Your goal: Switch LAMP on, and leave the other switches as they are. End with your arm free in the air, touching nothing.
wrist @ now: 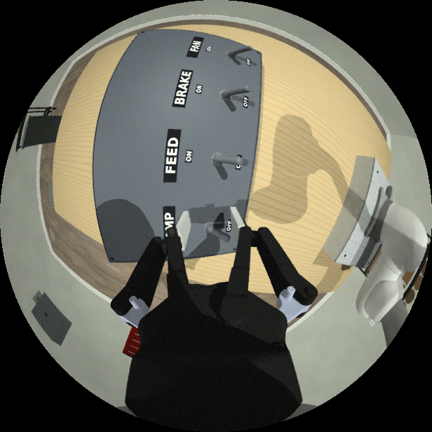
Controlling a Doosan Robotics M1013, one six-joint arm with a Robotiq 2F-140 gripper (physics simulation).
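The LAMP switch (220,233) is a grey lever near the lower end of the grey panel (130,125), tilted toward its OFF mark (229,225). The LAMP label (169,218) is partly hidden by a finger. My gripper (209,216) is partly open with nothing gripped. Its two pale pads appear on either side of the LAMP lever; their height relative to it and any contact are unclear. The FEED lever (230,160), BRAKE lever (236,93) and FAN lever (240,52) also lean to the OFF side, farther up the panel.
The panel lies on a light wooden table (330,125). A white robot arm (402,232) and its grey mounting block (356,215) are at the right. A dark object (42,130) is at the left edge, a grey box (51,319) at lower left, and a red object (132,342) beside my gripper's body.
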